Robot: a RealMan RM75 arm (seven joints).
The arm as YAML. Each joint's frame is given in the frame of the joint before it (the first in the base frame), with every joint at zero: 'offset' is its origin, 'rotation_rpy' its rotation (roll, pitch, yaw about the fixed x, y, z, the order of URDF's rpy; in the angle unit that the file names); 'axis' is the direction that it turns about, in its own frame. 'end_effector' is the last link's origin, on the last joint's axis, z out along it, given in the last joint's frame.
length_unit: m
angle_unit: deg
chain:
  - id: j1
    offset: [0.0, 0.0, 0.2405]
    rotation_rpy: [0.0, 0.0, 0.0]
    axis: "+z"
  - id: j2
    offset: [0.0, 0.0, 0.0]
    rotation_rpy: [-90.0, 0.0, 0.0]
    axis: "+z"
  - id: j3
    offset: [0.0, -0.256, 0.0]
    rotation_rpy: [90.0, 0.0, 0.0]
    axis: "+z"
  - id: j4
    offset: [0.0, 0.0, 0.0]
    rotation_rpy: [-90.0, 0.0, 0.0]
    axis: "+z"
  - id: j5
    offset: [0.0, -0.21, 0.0]
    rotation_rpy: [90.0, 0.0, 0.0]
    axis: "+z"
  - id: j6
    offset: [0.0, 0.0, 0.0]
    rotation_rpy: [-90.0, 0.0, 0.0]
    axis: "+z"
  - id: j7
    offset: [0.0, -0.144, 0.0]
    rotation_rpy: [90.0, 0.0, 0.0]
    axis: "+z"
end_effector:
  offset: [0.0, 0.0, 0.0]
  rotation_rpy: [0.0, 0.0, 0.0]
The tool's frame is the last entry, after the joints.
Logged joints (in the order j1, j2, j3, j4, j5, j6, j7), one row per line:
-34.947 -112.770 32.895 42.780 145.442 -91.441 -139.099
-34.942 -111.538 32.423 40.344 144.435 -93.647 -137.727
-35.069 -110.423 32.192 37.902 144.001 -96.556 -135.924
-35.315 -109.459 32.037 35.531 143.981 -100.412 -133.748
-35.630 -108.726 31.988 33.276 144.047 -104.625 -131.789
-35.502 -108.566 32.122 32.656 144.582 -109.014 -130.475
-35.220 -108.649 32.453 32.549 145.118 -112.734 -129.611
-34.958 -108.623 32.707 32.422 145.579 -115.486 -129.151
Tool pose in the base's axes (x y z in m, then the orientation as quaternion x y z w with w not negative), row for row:
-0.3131 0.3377 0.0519 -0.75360 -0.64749 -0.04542 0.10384
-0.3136 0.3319 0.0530 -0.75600 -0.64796 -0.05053 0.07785
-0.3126 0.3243 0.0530 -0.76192 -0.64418 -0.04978 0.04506
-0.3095 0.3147 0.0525 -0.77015 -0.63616 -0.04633 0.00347
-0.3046 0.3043 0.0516 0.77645 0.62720 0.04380 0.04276
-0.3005 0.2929 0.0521 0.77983 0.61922 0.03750 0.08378
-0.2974 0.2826 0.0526 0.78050 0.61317 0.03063 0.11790
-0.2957 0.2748 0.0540 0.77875 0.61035 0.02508 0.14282
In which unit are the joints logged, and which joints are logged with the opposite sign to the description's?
The joints are logged in degrees. Opposite sign: j6.
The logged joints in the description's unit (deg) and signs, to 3 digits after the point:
-34.947 -112.770 32.895 42.780 145.442 91.441 -139.099
-34.942 -111.538 32.423 40.344 144.435 93.647 -137.727
-35.069 -110.423 32.192 37.902 144.001 96.556 -135.924
-35.315 -109.459 32.037 35.531 143.981 100.412 -133.748
-35.630 -108.726 31.988 33.276 144.047 104.625 -131.789
-35.502 -108.566 32.122 32.656 144.582 109.014 -130.475
-35.220 -108.649 32.453 32.549 145.118 112.734 -129.611
-34.958 -108.623 32.707 32.422 145.579 115.486 -129.151

